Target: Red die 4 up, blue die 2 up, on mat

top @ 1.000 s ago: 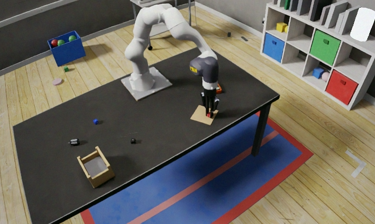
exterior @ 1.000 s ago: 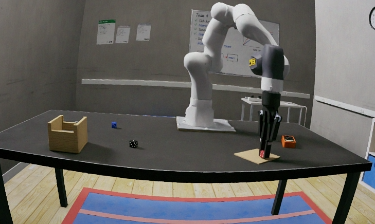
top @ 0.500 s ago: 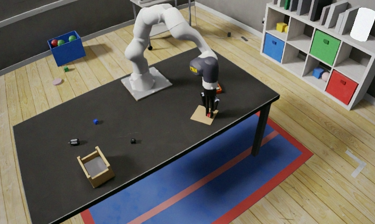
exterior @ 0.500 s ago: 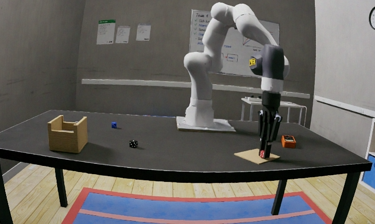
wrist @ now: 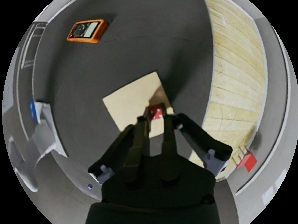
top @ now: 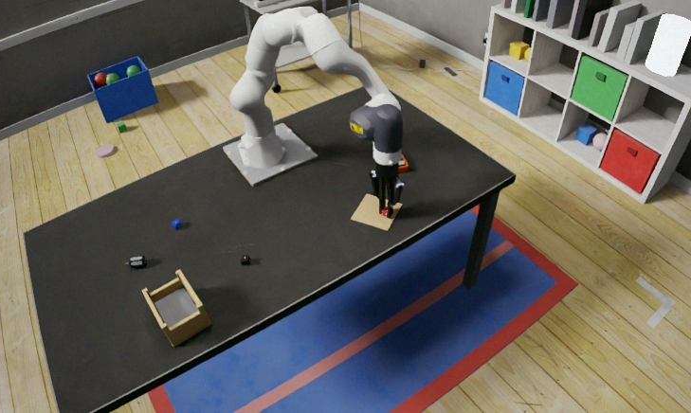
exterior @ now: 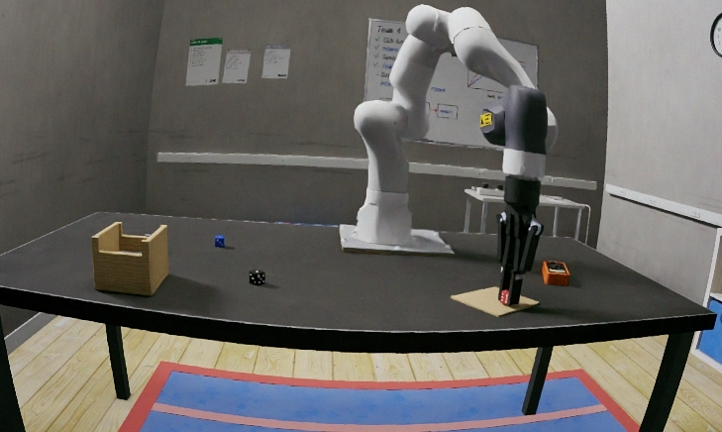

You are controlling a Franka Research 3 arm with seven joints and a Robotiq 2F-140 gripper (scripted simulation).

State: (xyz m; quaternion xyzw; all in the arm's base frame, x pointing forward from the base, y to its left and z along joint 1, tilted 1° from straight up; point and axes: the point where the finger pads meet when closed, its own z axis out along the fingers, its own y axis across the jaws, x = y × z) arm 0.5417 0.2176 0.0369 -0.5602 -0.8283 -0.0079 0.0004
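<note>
The red die is 20 mm below my hand. Also, from my hand: black die: 510 mm to the right, 80 mm behind, 30 mm below; then tan mat: 40 mm below, 30 mm behind, 20 mm to the right; then orange device: 220 mm behind, 200 mm to the left, 30 mm below.
</note>
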